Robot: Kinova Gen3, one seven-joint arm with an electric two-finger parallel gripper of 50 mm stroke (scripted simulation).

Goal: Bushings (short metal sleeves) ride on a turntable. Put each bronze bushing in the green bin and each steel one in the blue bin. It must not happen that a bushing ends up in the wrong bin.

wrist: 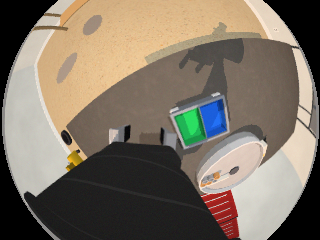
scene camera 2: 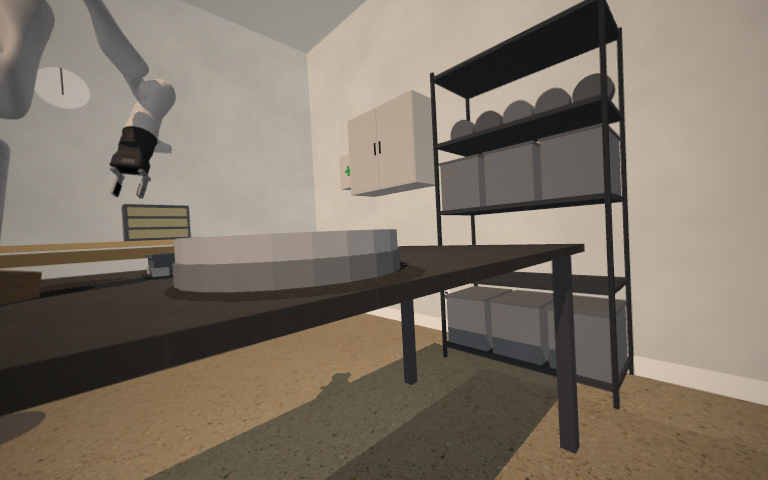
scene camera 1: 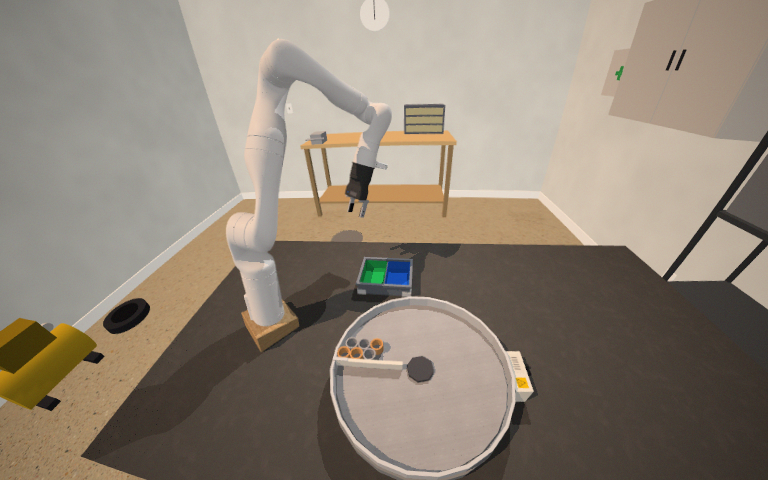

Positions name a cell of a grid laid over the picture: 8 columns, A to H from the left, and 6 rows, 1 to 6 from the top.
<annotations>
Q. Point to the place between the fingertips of my gripper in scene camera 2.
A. At B3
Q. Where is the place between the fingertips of my gripper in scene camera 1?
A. D3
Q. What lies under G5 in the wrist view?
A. A turntable.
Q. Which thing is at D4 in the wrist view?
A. My gripper.
</annotations>
